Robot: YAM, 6 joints.
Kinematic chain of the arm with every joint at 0, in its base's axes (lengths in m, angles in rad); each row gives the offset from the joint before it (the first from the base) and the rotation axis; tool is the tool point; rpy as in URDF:
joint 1: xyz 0 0 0.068 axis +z
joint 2: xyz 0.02 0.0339 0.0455 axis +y
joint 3: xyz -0.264 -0.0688 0 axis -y
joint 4: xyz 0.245 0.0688 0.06 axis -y
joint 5: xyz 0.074 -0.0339 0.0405 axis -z
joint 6: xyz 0.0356 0 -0.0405 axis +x
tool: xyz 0 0 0 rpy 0 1.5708 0
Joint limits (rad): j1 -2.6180..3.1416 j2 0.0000..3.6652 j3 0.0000..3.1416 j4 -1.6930..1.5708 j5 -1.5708..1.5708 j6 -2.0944..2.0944
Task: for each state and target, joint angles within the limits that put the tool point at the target. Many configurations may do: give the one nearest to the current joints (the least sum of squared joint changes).
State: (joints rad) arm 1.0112 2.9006 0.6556 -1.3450 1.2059 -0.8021
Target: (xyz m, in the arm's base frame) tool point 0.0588 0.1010 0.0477
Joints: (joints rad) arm 1.3274 2.5823 0.5576 -1.5966 1.1664 -0.8021
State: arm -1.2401 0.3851 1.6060 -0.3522 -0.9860 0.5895
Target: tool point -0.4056 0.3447 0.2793
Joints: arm -0.6435 0.0000 2.5144 -0.2930 -1.1451 0.5895
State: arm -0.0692 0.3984 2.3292 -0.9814 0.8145 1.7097
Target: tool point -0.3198 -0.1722 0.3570
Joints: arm 0.4196 0.0000 2.1500 -1.3268 0.8603 1.7097
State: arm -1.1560 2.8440 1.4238 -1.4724 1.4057 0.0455
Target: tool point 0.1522 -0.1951 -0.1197
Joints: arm -0.7664 3.0562 1.4129 -1.4110 1.3873 0.0455
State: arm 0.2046 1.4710 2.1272 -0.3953 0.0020 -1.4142
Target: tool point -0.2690 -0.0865 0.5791
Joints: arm 0.3090 0.5356 2.3182 -0.5336 0.0171 -1.4142
